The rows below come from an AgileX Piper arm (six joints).
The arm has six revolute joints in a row. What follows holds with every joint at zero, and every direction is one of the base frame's.
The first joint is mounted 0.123 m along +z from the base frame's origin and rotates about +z.
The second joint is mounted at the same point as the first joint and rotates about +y.
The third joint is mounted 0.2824 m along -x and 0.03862 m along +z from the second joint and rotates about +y.
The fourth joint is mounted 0.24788 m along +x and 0.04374 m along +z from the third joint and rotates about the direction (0.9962, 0, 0.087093).
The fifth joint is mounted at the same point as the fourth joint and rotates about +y.
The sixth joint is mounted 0.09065 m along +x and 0.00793 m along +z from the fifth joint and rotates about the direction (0.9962, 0, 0.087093).
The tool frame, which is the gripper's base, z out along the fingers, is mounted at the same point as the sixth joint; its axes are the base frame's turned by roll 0, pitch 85.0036 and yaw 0 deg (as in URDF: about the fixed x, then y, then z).
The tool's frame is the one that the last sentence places.
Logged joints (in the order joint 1, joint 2, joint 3, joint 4, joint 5, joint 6), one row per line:
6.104, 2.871, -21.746, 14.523, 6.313, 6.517
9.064, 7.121, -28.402, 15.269, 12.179, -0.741
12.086, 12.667, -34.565, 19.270, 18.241, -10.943
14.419, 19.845, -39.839, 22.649, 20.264, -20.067
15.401, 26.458, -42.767, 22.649, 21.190, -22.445
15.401, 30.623, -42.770, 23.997, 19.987, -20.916
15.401, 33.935, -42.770, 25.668, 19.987, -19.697
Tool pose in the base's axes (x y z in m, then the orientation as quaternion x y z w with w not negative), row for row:
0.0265, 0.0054, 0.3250, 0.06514, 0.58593, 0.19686, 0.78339
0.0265, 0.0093, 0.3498, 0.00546, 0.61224, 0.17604, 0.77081
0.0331, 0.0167, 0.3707, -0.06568, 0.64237, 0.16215, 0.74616
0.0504, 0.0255, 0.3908, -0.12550, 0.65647, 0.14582, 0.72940
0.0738, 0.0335, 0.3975, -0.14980, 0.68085, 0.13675, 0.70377
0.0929, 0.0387, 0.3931, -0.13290, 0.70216, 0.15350, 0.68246
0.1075, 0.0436, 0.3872, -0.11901, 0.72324, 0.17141, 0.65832
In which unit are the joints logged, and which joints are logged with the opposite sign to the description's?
The joints are logged in degrees. Opposite sign: none.
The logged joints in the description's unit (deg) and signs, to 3 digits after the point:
6.104, 2.871, -21.746, 14.523, 6.313, 6.517
9.064, 7.121, -28.402, 15.269, 12.179, -0.741
12.086, 12.667, -34.565, 19.270, 18.241, -10.943
14.419, 19.845, -39.839, 22.649, 20.264, -20.067
15.401, 26.458, -42.767, 22.649, 21.190, -22.445
15.401, 30.623, -42.770, 23.997, 19.987, -20.916
15.401, 33.935, -42.770, 25.668, 19.987, -19.697

